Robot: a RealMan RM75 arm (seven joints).
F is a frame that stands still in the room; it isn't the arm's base.
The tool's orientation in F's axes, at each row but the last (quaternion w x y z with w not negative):
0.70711, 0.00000, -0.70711, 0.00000
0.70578, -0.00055, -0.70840, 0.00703
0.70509, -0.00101, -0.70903, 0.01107
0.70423, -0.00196, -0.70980, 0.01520
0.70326, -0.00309, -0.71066, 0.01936
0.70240, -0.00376, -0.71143, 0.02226
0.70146, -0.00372, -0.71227, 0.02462
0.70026, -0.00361, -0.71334, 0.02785
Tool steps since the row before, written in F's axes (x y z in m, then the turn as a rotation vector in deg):
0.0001, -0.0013, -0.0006, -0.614, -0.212, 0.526
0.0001, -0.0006, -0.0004, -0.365, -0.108, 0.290
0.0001, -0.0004, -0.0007, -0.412, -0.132, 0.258
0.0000, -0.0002, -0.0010, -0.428, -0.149, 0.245
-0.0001, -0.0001, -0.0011, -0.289, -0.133, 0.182
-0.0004, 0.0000, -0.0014, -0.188, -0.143, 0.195
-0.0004, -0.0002, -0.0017, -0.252, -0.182, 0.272
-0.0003, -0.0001, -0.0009, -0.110, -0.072, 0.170
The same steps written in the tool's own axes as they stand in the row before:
-0.0006, -0.0013, -0.0001, 0.526, -0.212, 0.614
-0.0004, -0.0006, -0.0001, 0.290, -0.108, 0.365
-0.0007, -0.0004, -0.0001, 0.258, -0.131, 0.412
-0.0010, -0.0002, 0.0000, 0.245, -0.147, 0.429
-0.0011, -0.0001, 0.0001, 0.181, -0.132, 0.290
-0.0014, 0.0001, 0.0004, 0.192, -0.145, 0.189
-0.0017, -0.0001, 0.0004, 0.268, -0.185, 0.253
-0.0009, 0.0000, 0.0003, 0.169, -0.076, 0.109

